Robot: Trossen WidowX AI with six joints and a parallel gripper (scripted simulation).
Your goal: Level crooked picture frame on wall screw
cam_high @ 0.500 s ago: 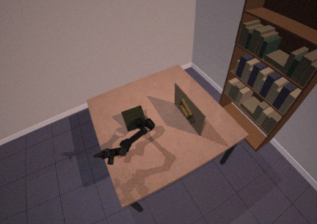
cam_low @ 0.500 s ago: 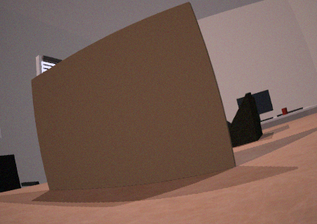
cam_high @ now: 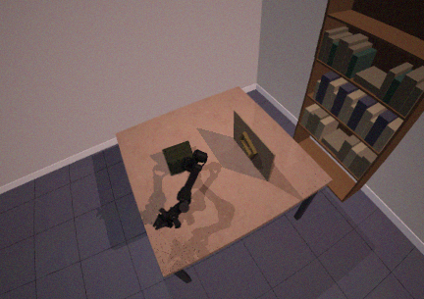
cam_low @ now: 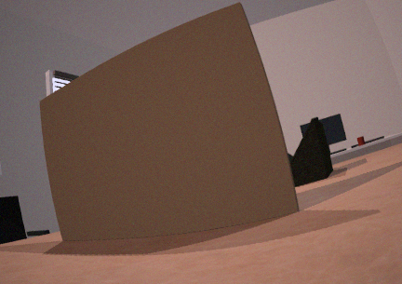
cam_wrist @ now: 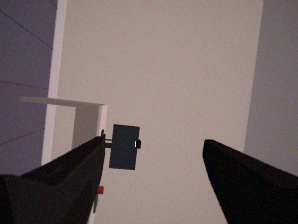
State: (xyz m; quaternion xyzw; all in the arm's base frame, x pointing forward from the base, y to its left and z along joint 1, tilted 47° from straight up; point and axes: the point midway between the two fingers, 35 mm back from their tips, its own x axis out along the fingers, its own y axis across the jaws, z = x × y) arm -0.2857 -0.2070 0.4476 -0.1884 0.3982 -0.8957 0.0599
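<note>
Now: the picture frame 750 mm ahead of my gripper tip, 360 mm to the left of it and 50 mm below it. From my gripper tip the other things lie so: wall panel (760 mm ahead, 350 mm to the left, 60 mm below).
</note>
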